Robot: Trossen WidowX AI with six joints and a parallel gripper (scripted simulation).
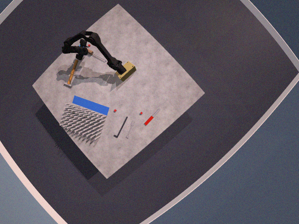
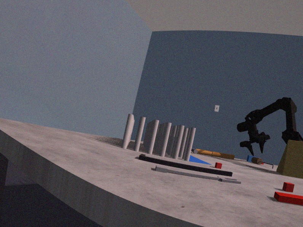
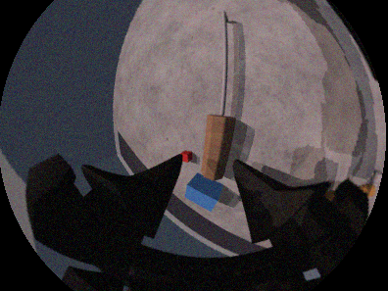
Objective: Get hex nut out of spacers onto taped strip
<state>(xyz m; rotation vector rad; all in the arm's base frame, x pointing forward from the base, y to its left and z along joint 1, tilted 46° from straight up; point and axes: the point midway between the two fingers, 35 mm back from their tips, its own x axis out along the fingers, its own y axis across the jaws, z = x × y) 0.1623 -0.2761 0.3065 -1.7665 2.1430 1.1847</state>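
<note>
The blue cube lies 30 mm ahead of my gripper tip, 90 mm to the right of it and 40 mm below it. From my gripper tip the other things lie so: hook tool: 40 mm behind, 100 mm to the left, 40 mm below; then grey wrench: 130 mm ahead, 870 mm to the left, 50 mm below; then blue taped strip: 310 mm ahead, 440 mm to the left, 50 mm below.
</note>
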